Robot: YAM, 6 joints.
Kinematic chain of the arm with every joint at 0, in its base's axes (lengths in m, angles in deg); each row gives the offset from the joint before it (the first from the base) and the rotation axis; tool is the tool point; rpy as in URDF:
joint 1: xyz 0 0 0.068 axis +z
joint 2: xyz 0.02 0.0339 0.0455 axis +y
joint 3: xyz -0.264 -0.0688 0 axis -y
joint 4: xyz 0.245 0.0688 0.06 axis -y
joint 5: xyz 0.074 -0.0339 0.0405 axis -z
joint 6: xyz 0.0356 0 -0.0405 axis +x
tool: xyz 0 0 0 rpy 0 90 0
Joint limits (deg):
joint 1: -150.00..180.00
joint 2: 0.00..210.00
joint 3: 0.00..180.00
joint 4: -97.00..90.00
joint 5: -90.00..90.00
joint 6: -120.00..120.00
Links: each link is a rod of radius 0.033 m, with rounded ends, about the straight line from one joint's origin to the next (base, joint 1, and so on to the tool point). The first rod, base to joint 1, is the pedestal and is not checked.
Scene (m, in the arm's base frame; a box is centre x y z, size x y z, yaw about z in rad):
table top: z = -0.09
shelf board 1: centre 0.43 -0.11 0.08 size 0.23 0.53 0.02 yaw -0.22
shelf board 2: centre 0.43 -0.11 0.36 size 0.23 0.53 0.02 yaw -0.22
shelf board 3: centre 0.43 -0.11 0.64 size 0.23 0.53 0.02 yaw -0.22
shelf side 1: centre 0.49 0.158 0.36 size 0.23 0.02 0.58 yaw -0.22
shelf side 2: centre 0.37 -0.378 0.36 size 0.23 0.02 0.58 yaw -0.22
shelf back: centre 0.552 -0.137 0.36 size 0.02 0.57 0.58 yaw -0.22
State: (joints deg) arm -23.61 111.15 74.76 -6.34 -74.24 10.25
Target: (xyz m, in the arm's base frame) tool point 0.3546 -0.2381 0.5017
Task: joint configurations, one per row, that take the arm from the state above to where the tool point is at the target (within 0.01 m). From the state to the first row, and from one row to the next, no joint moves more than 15 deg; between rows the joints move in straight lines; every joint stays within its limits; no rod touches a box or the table.
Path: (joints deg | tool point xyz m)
1: -26.90 98.43 62.59 -12.94 -76.31 10.25 | 0.3249 -0.1260 0.2178
2: -30.18 85.71 50.43 -19.54 -78.38 10.25 | 0.2610 -0.1115 0.2179
3: -33.47 73.00 38.26 -26.13 -80.45 10.25 | 0.2006 -0.0905 0.2059
4: -39.35 73.31 50.97 -21.10 -77.54 10.25 | 0.2176 -0.1335 0.2726
5: -45.22 73.62 63.67 -16.06 -74.63 10.25 | 0.2161 -0.1690 0.3470
6: -51.09 73.93 76.38 -11.02 -71.71 10.25 | 0.1980 -0.1915 0.4249
7: -56.97 74.24 89.08 -5.98 -68.80 10.25 | 0.1671 -0.1962 0.5017
8: -50.68 86.43 100.30 -1.09 -66.50 10.25 | 0.2236 -0.2215 0.5135
9: -44.39 98.61 111.52 3.80 -64.20 10.25 | 0.2873 -0.2364 0.5135
10: -38.10 110.80 122.75 8.69 -61.90 10.25 | 0.3546 -0.2381 0.5017

